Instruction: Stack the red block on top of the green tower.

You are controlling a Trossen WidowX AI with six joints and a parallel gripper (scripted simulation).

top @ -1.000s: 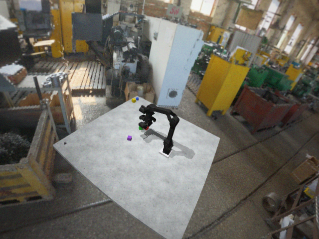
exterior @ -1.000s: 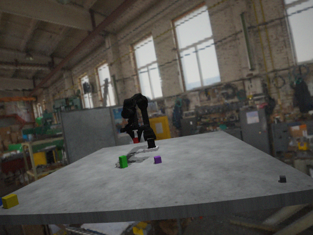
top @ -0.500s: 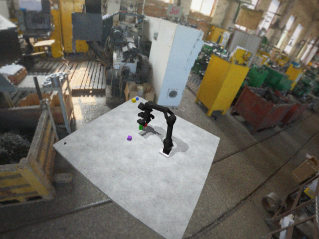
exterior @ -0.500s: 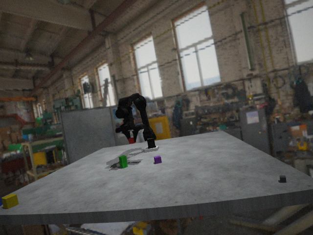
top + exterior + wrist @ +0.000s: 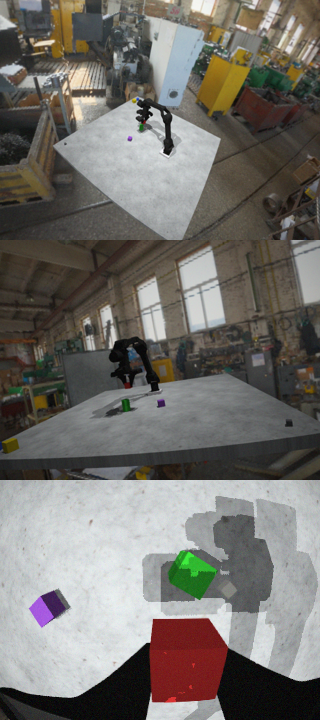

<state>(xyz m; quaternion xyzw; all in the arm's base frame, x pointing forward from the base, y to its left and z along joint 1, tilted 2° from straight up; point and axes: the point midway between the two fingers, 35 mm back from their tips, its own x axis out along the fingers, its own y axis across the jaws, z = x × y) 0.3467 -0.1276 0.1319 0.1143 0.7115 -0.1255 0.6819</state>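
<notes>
The small white piece is 12 cm below my gripper tip, 7 cm to the right of it and 2 cm behind it. From my gripper tip the other things lie so: purple block 17 cm to the left, 11 cm below, 5 cm ahead; yellow block 46 cm to the right, 36 cm ahead, 11 cm below; red block 1 cm above.
</notes>
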